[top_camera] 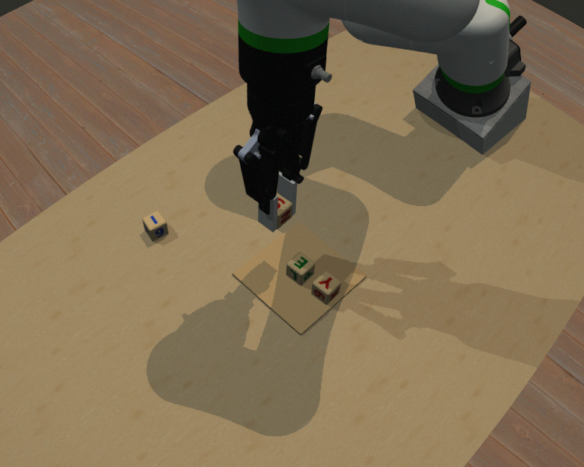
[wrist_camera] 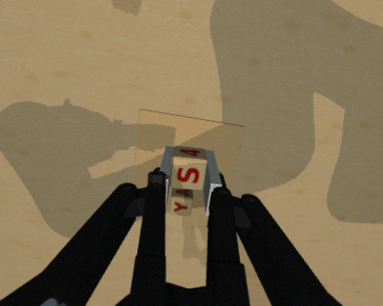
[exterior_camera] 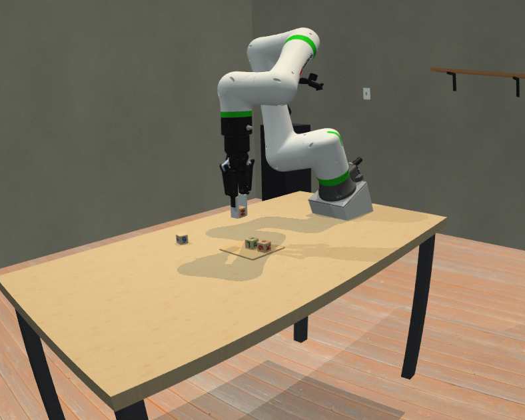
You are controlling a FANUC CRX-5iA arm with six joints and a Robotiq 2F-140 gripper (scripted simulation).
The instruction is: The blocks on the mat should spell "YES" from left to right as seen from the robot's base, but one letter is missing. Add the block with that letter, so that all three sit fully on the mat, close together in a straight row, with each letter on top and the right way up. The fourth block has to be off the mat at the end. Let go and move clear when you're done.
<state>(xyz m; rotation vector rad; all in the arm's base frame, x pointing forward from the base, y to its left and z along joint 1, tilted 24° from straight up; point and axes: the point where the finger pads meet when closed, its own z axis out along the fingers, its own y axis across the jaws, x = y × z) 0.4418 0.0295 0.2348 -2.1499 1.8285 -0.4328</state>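
Right now my hand is 10 mm past the E block, 50 mm to the right of it and 110 mm above it. The rest, counted from my hand: S block (20 mm below); mat (10 mm behind, 50 mm to the left, 130 mm below); Y block (20 mm behind, 90 mm to the left, 110 mm below).
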